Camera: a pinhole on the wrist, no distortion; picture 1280 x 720 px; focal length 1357.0 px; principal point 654.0 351.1 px. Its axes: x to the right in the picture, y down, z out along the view. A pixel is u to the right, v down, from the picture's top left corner.
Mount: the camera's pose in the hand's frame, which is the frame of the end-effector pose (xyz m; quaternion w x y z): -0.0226 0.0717 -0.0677 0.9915 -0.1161 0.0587 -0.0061
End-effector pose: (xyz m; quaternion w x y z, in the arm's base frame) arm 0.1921 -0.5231 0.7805 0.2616 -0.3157 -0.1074 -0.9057
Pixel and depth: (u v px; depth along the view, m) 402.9 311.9 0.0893
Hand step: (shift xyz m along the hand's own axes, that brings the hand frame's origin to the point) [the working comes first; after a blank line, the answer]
In the camera's frame: -0.0165 -0.0026 0.0893

-0.0285 0.0901 0.0211
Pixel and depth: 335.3 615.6 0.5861
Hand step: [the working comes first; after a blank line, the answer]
In the camera's frame: -0.1376 0.1142 0.5861

-0.0904 0.3209 0.4880
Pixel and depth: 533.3 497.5 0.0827
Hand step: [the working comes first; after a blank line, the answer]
In the camera's frame: -0.0074 0.0089 0.0827

-0.0202 0.0995 0.0110
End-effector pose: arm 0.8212 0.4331 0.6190 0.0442 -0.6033 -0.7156 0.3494
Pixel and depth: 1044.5 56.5 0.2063
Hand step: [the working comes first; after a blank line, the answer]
In the camera's frame: 0.0594 -0.0448 0.2063

0.0607 0.0739 0.1351
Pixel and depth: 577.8 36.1 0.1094
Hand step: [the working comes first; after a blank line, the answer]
In the camera's frame: -0.0061 -0.0254 0.1094

-0.0158 0.0723 0.0446
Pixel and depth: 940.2 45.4 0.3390
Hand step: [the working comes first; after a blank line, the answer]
In the camera's frame: 0.0715 -0.0764 0.3390

0.0885 0.0734 0.2692
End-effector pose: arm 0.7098 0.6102 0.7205 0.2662 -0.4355 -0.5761 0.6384
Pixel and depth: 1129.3 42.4 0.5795
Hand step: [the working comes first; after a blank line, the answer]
In the camera's frame: 0.2030 -0.1318 0.5795

0.2474 0.0712 0.4993
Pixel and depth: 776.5 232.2 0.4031
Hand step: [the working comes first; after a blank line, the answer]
In the camera's frame: 0.0364 -0.0353 0.4031

0.0611 0.1289 0.3257
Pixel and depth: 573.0 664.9 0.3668
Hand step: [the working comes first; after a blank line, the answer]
In the camera's frame: -0.0219 0.0848 0.3668

-0.0013 0.2390 0.2696
